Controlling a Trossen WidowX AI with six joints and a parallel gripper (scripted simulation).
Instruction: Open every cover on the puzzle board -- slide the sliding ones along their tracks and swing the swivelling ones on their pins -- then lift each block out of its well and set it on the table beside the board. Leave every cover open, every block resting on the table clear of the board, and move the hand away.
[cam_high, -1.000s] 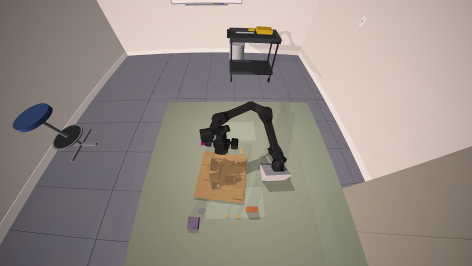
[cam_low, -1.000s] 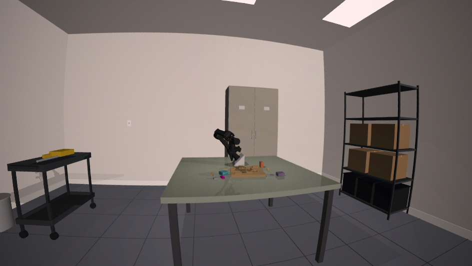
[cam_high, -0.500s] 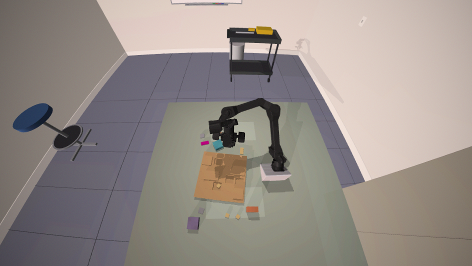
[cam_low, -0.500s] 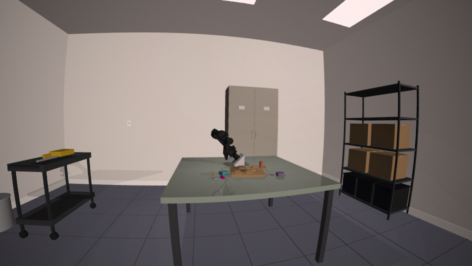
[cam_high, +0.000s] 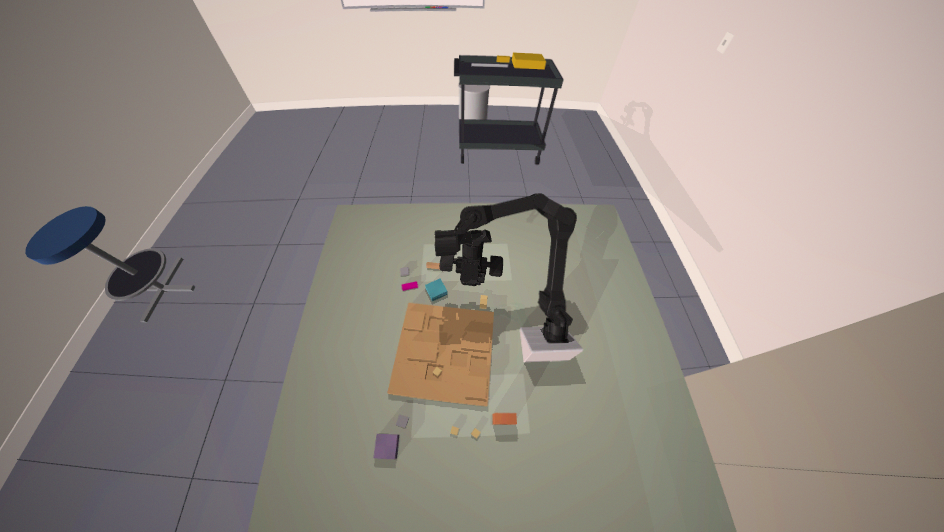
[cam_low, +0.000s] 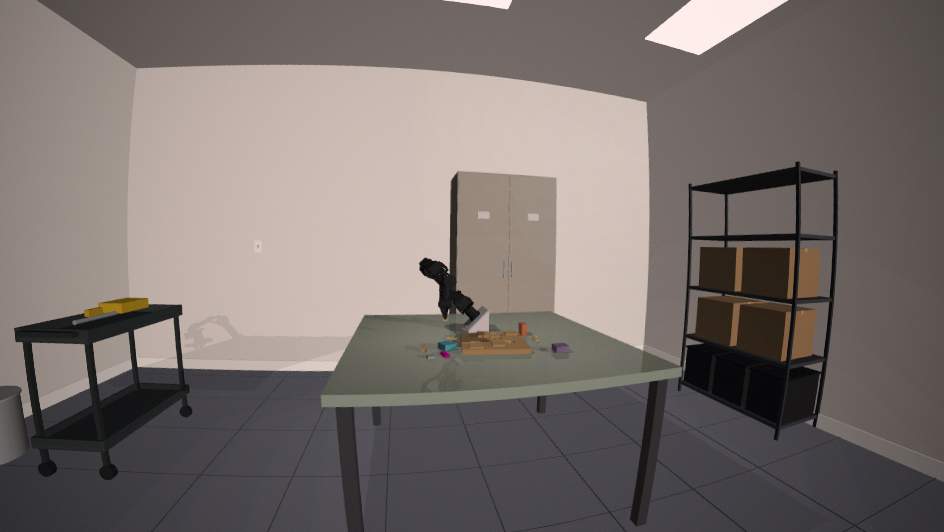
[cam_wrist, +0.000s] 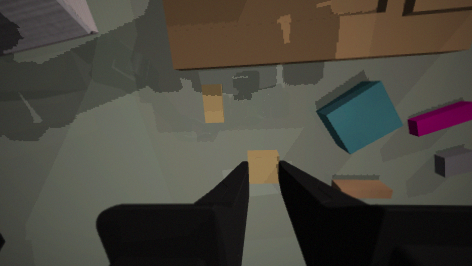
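The teal block lies 120 mm ahead of my gripper tip and 100 mm below it. From my gripper tip the other things lie so: orange stick 130 mm ahead, 100 mm to the right, 100 mm below; then orange block 410 mm to the left, 110 mm behind, 80 mm below; then magenta bar 220 mm ahead, 110 mm below, 20 mm to the right.
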